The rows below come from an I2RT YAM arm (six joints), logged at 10 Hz.
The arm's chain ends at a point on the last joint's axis. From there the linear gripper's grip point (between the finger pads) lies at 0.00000 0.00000 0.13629 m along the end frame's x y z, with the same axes.
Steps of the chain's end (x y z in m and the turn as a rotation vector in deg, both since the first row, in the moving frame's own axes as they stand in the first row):
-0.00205 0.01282 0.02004 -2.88 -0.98 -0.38
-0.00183 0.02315 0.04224 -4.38 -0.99 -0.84
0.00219 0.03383 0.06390 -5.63 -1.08 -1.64
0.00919 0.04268 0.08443 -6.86 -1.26 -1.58
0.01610 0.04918 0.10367 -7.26 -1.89 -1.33
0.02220 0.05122 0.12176 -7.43 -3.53 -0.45
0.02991 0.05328 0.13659 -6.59 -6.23 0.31
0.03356 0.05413 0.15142 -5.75 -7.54 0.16
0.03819 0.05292 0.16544 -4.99 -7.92 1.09
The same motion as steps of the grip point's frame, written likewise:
-0.00436 0.01968 0.01985 -2.88 -0.98 -0.38
-0.00411 0.03357 0.04182 -4.38 -0.99 -0.84
-0.00018 0.04723 0.06322 -5.63 -1.08 -1.64
0.00643 0.05900 0.08342 -6.86 -1.26 -1.58
0.01182 0.06645 0.10250 -7.26 -1.89 -1.33
0.01390 0.06887 0.12036 -7.43 -3.53 -0.45
0.01511 0.06885 0.13489 -6.59 -6.23 0.31
0.01569 0.06772 0.14956 -5.75 -7.54 0.16
0.01932 0.06456 0.16363 -4.99 -7.92 1.09

